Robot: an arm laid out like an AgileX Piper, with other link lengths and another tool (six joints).
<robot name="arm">
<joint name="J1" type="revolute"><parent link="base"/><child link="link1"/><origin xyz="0 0 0.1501" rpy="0 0 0"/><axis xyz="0 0 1"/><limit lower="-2.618" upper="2.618"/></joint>
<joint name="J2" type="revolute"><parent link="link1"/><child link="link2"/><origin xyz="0 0 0" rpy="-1.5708 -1.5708 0"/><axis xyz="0 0 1"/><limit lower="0" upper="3.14"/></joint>
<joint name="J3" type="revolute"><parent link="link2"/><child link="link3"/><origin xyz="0.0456 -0.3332 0" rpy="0 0 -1.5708"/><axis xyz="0 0 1"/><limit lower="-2.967" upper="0"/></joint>
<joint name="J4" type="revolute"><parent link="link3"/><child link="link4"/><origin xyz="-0.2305 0.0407 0" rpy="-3.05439 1.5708 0"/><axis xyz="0 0 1"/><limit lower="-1.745" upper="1.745"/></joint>
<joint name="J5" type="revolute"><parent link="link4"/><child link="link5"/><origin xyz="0 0 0" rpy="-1.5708 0 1.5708"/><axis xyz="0 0 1"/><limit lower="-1.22" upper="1.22"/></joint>
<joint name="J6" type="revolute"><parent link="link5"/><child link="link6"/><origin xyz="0 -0.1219 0" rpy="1.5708 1.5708 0"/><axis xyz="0 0 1"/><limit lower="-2.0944" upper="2.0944"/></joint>
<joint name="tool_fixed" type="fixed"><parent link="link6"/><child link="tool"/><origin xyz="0.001 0.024 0.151" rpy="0 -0.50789 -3.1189"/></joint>
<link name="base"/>
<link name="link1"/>
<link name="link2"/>
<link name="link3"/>
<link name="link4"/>
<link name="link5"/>
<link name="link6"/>
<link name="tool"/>
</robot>
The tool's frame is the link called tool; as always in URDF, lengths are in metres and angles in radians.
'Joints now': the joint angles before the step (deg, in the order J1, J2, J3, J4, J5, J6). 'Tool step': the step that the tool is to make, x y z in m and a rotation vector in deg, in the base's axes. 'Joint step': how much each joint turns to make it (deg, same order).
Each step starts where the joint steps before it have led.
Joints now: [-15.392, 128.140, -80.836, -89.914, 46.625, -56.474]
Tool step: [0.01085, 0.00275, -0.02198, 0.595, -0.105, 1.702]
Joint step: [0.000, 2.625, -0.001, -3.275, -1.578, 3.640]
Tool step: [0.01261, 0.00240, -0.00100, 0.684, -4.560, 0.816]
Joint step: [0.000, 0.803, 0.000, -4.568, -1.419, 7.409]
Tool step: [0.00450, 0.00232, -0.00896, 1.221, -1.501, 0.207]
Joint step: [0.000, 0.904, -0.001, -1.398, -0.969, 3.206]
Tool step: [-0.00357, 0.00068, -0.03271, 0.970, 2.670, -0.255]
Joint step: [0.000, 3.155, 0.001, -0.006, 0.052, 0.472]
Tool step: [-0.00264, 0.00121, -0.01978, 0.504, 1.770, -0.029]
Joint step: [0.067, 1.928, 0.000, 0.000, 0.061, 0.116]
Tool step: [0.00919, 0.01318, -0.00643, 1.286, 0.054, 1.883]
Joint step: [0.968, 0.172, 0.001, 0.000, -1.546, 0.055]
